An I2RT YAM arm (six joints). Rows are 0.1 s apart.
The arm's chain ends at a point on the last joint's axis. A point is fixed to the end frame.
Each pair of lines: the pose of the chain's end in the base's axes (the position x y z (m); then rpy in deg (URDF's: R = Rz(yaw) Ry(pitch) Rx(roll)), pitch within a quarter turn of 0, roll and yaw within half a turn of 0), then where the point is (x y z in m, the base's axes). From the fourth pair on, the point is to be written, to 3 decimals.
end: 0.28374 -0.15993 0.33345 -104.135 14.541 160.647
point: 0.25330 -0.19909 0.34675
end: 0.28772 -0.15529 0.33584 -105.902 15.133 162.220
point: 0.25845 -0.19582 0.34757
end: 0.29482 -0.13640 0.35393 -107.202 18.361 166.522
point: 0.26831 -0.17927 0.36374
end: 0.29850 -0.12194 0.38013 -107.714 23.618 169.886
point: 0.274 -0.166 0.388
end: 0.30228 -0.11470 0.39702 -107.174 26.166 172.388
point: 0.279 -0.160 0.405
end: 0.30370 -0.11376 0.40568 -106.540 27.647 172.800
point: 0.280 -0.159 0.413
